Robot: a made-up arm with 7 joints. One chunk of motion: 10 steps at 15 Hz.
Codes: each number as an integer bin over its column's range. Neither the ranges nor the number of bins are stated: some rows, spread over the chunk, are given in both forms.
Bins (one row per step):
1: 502 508 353 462 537 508 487
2: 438 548 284 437 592 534 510
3: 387 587 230 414 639 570 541
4: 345 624 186 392 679 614 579
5: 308 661 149 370 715 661 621
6: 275 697 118 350 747 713 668
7: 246 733 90 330 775 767 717
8: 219 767 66 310 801 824 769
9: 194 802 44 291 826 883 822
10: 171 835 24 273 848 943 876
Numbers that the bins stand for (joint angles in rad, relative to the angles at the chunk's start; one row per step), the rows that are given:
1: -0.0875 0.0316 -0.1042 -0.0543 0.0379 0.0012 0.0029
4: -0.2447 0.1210 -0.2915 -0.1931 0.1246 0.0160 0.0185
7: -0.3438 0.2050 -0.3991 -0.3159 0.1832 0.0375 0.0420
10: -0.4188 0.2836 -0.4731 -0.4289 0.2278 0.0622 0.0691
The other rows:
2: -0.1516 0.0624 -0.1816 -0.1039 0.0715 0.0048 0.0068
3: -0.2026 0.0924 -0.2421 -0.1495 0.1002 0.0099 0.0121
5: -0.2817 0.1495 -0.3330 -0.2367 0.1466 0.0226 0.0257
6: -0.3147 0.1772 -0.3677 -0.2763 0.1661 0.0299 0.0337
8: -0.3708 0.2312 -0.4260 -0.3556 0.1991 0.0455 0.0509
9: -0.3958 0.2582 -0.4507 -0.3932 0.2144 0.0537 0.0599

